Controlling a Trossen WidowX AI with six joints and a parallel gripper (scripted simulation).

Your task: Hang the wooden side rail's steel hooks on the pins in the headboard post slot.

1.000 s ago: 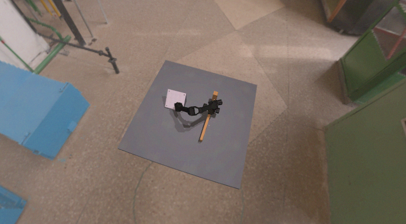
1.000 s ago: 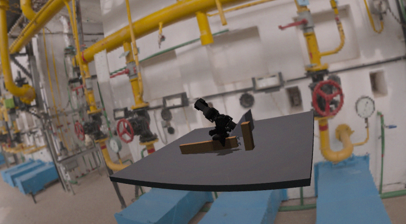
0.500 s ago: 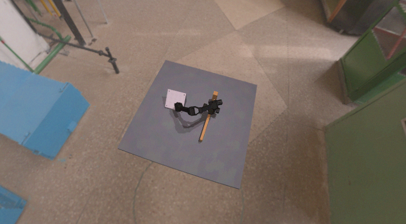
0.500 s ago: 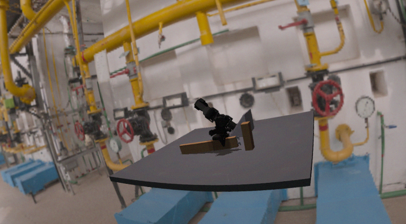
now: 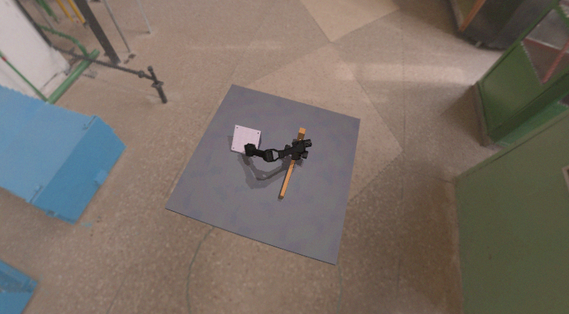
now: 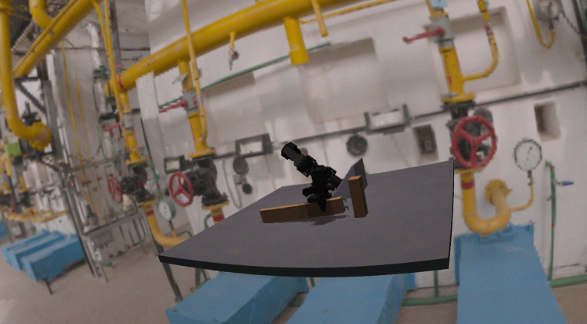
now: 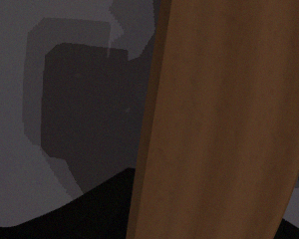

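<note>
My gripper tip is now 17 cm to the right of the headboard post, 4 cm below it and 2 cm short of it.
</note>
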